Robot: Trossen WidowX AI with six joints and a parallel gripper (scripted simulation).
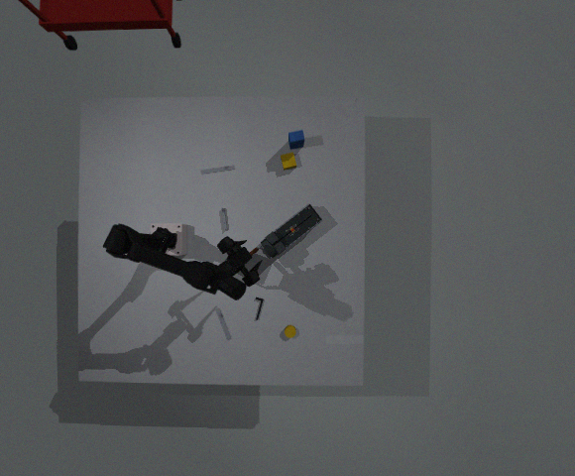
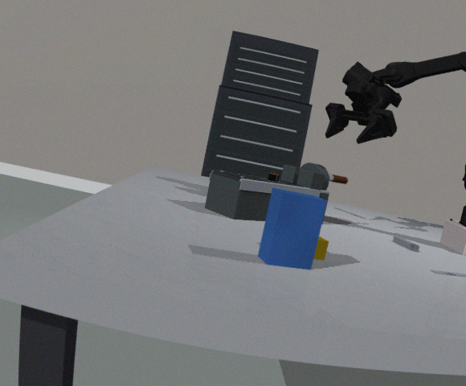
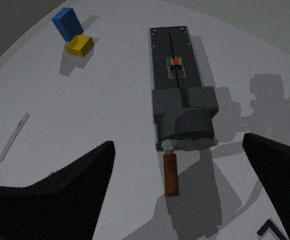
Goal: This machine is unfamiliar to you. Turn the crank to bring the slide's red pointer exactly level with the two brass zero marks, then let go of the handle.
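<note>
Now: the brown crank handle 90 mm below my gripper tip, 10 mm to the right of it and 10 mm behind it. Also, from my gripper tip: red pointer 130 mm ahead, 110 mm below, 100 mm to the left; black hex key 240 mm to the right, 190 mm below, 30 mm ahead; yellow block 400 mm to the left, 180 mm below, 70 mm ahead.
</note>
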